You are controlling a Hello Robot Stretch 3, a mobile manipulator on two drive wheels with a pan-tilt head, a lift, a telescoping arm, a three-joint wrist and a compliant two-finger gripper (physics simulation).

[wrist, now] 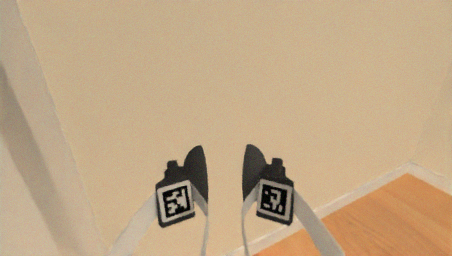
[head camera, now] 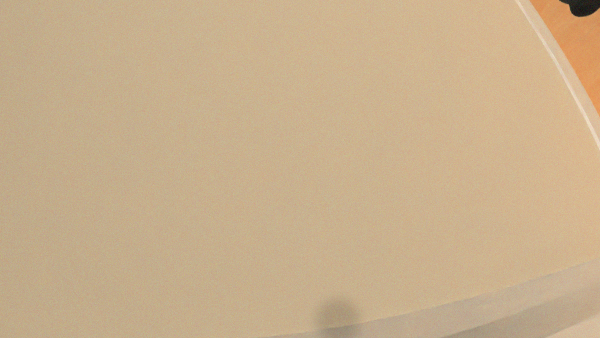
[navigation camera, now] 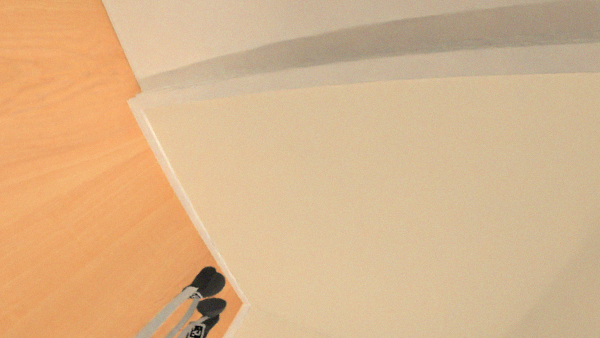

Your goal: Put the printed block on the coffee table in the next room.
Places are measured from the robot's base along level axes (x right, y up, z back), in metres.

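Pixels of known places: gripper, fingertip midpoint: (navigation camera: 218, 286).
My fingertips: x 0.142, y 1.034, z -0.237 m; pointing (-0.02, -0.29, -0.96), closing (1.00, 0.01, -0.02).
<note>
Behind a point stands the place of what it marks.
My gripper (wrist: 225, 164) @[x 0.142, y 1.034, z -0.237 m] (navigation camera: 211, 296) @[x 0.142, y 1.034, z -0.237 m] is open, with a gap between its two dark fingertips and no object in it. In the wrist view it points at a plain beige wall (wrist: 225, 75). In the navigation view it is at the lower left, over the wood floor and close to the wall's white skirting. In the head view part of a dark fingertip shows at the top right corner. The printed block and the coffee table do not show in these views.
The beige wall (head camera: 300, 150) @[x 0.012, y 1.080, z -0.766 m] (navigation camera: 400, 190) @[x 0.048, y 1.282, z -0.786 m] fills most of the head and navigation views. White skirting (navigation camera: 182, 190) @[x 0.189, y 0.089, z -0.856 m] (wrist: 320, 218) runs along its foot. Pale trim (head camera: 480, 300) @[x -0.265, y 0.792, z -0.597 m] (navigation camera: 350, 75) @[x -0.274, y 1.134, z -0.592 m] borders the wall. Orange wood floor (navigation camera: 75, 175) @[x 0.072, y 0.000, z -0.363 m] (wrist: 380, 220) shows beside it.
</note>
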